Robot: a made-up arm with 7 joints. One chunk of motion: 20 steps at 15 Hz.
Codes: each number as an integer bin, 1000 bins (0 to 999) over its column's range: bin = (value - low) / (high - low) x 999, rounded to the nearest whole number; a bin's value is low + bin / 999 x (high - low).
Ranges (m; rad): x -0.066..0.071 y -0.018..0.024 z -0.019..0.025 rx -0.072..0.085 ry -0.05..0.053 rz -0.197..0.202
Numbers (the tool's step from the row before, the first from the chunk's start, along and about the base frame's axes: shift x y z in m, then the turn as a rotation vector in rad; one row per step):
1: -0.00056 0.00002 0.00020 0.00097 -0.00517 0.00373
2: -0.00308 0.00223 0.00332 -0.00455 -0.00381 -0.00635
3: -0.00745 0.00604 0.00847 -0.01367 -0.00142 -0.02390
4: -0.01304 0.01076 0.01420 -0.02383 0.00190 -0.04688
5: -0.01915 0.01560 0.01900 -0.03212 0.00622 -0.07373
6: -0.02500 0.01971 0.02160 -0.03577 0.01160 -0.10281
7: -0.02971 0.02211 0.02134 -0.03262 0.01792 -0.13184
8: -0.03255 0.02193 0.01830 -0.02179 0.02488 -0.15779
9: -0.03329 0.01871 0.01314 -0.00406 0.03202 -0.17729
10: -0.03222 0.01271 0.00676 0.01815 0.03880 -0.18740
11: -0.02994 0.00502 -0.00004 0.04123 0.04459 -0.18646
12: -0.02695 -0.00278 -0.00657 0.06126 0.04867 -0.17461
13: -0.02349 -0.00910 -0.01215 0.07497 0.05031 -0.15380
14: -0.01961 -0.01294 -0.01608 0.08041 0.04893 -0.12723
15: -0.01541 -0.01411 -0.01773 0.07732 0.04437 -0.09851
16: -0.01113 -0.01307 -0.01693 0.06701 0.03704 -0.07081
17: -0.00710 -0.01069 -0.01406 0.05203 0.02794 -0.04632
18: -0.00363 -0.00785 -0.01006 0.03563 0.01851 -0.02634
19: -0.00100 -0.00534 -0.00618 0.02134 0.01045 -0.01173
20: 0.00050 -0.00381 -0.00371 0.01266 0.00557 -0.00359
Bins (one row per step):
1: 477 429 436 464 435 503
2: 459 481 507 429 448 477
3: 427 572 624 371 471 433
4: 386 684 754 307 503 376
5: 342 799 863 254 545 309
6: 299 897 922 231 597 236
7: 265 954 916 251 659 163
8: 244 950 847 319 726 98
9: 239 873 730 432 796 49
10: 246 730 585 574 861 24
11: 263 548 430 720 917 26
12: 285 362 282 848 957 56
13: 310 212 156 935 973 108
14: 338 120 66 970 960 175
15: 369 93 29 950 915 247
16: 400 117 47 885 844 316
17: 429 174 112 789 756 377
18: 455 241 203 685 664 427
19: 474 301 291 594 586 464
20: 485 338 347 539 539 484

